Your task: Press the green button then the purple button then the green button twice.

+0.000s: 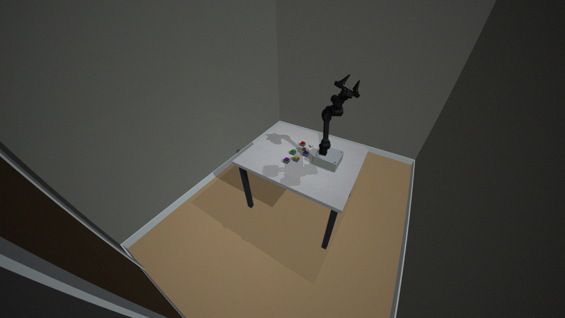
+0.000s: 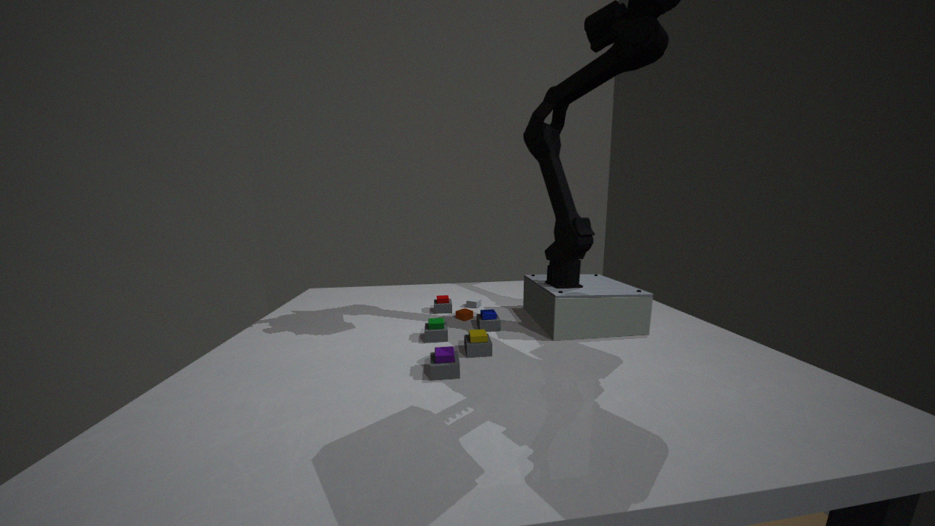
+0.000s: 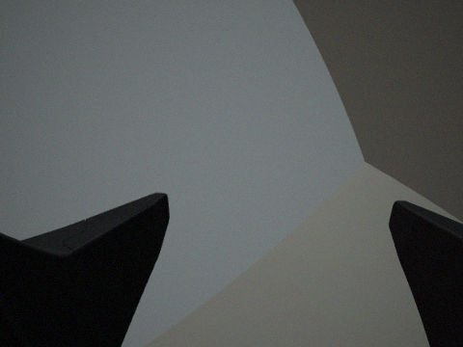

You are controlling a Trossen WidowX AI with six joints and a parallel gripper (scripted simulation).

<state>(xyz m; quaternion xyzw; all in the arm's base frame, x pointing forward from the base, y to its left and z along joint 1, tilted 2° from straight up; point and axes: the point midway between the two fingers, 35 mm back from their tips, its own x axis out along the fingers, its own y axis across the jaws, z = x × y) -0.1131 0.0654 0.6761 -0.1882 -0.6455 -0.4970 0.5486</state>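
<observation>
Now: gripper tip 770 mm above the green button, 450 mm short of it and 40 mm to the left of it. From my gripper tip the other things lie so: blue button: 770 mm below, 320 mm ahead, 70 mm to the right; then orange block: 790 mm below, 370 mm ahead, 140 mm to the right; then yellow button: 770 mm below, 380 mm ahead, 50 mm to the left.
</observation>
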